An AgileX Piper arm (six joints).
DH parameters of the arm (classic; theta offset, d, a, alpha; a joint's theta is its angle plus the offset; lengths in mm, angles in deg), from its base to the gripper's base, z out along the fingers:
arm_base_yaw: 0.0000 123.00 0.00 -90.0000
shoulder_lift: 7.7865 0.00 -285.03 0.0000
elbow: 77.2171 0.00 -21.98 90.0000
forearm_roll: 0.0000 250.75 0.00 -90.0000
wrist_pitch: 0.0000 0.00 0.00 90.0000
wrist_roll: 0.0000 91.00 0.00 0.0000
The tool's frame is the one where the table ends.
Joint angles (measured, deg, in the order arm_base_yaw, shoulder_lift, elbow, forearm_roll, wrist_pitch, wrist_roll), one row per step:
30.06 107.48 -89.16 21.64 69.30 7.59
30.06 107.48 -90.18 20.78 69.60 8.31
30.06 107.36 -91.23 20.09 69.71 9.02
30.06 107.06 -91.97 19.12 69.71 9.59
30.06 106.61 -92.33 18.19 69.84 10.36
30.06 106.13 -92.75 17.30 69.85 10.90
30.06 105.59 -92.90 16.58 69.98 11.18
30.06 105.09 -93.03 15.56 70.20 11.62
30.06 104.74 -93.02 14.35 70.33 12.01
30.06 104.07 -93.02 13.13 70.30 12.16
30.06 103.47 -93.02 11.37 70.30 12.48
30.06 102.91 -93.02 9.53 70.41 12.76
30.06 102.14 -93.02 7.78 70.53 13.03
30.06 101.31 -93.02 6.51 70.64 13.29
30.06 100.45 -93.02 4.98 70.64 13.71
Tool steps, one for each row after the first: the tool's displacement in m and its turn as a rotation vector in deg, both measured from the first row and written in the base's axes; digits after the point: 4 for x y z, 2 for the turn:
0.0019 -0.0002 0.0042 -0.36 -0.78 -0.37
0.0037 -0.0002 0.0095 -0.42 -1.78 -0.86
0.0049 -0.0012 0.0145 -0.73 -2.95 -1.21
0.0048 -0.0027 0.0187 -1.16 -3.73 -1.73
0.0049 -0.0041 0.0235 -1.46 -4.76 -2.09
0.0041 -0.0057 0.0275 -1.76 -5.51 -2.21
0.0034 -0.0078 0.0310 -2.39 -6.23 -2.42
0.0031 -0.0099 0.0328 -3.29 -6.91 -2.57
0.0023 -0.0125 0.0368 -3.95 -8.09 -2.58
0.0019 -0.0157 0.0402 -5.11 -9.41 -2.67
0.0016 -0.0190 0.0433 -6.41 -10.67 -2.69
0.0005 -0.0225 0.0479 -7.52 -12.06 -2.77
-0.0010 -0.0256 0.0530 -8.20 -13.26 -2.93
-0.0024 -0.0290 0.0583 -9.01 -14.68 -3.26

